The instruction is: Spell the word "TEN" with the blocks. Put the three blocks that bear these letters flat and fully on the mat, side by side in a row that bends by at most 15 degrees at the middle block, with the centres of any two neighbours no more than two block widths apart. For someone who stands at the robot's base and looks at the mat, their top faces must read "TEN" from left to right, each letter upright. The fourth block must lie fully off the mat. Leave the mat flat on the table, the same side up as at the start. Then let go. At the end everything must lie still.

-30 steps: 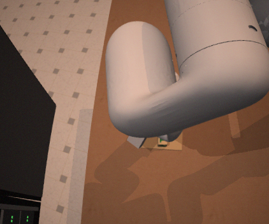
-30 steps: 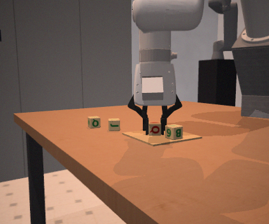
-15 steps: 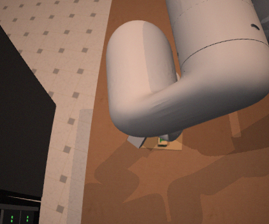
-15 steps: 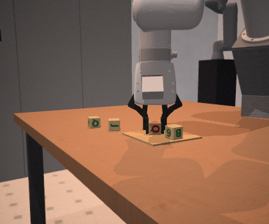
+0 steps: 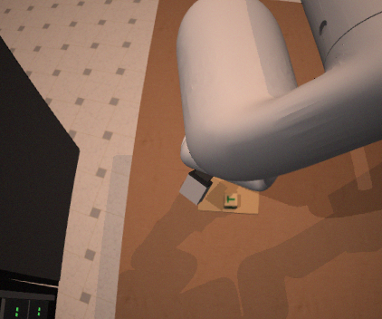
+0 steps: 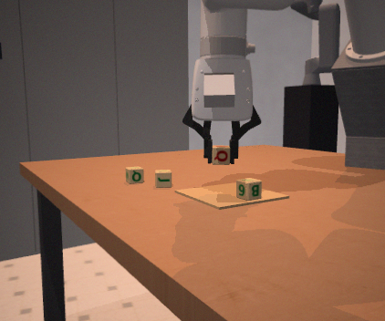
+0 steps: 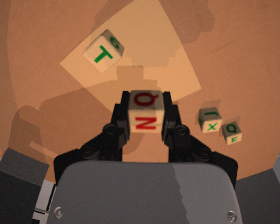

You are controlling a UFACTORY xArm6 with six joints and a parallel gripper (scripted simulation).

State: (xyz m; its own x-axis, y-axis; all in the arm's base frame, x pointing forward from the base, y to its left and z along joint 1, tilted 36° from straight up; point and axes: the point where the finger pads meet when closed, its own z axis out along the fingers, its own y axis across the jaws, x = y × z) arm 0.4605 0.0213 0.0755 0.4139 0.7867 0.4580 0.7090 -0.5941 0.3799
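My hand is 10 mm past the tan mat, 10 mm to the right of it and 70 mm above it. From my hand the other things lie so: X block 60 mm ahead, 120 mm to the right, 60 mm below; E block 90 mm ahead, 180 mm to the right, 60 mm below; T block 20 mm behind, 60 mm to the left, 60 mm below.
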